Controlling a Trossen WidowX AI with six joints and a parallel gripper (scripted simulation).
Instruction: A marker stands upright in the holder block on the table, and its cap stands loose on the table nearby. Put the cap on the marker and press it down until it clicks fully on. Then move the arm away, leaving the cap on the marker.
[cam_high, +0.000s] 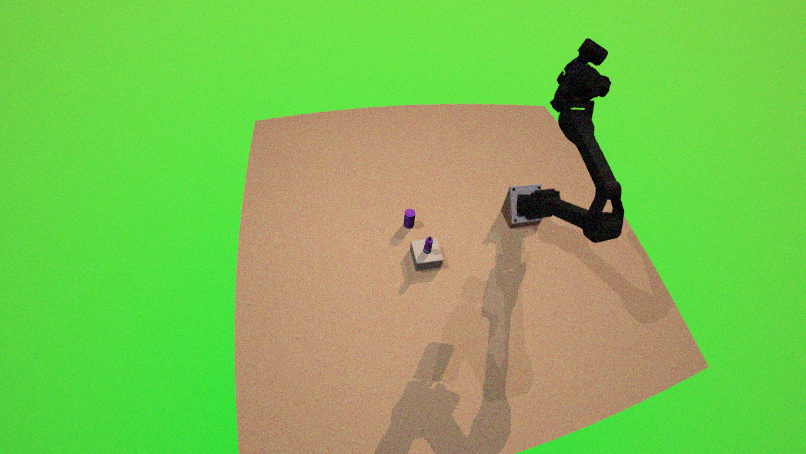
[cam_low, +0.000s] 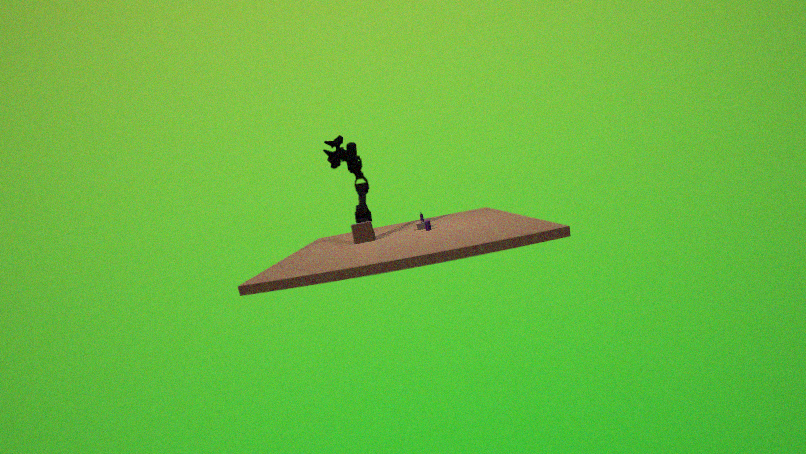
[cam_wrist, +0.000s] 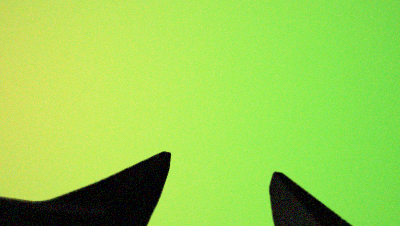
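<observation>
Right now my gripper tip is 45 cm short of the purple marker cap, 12 cm to the right of it and 52 cm above it.
</observation>
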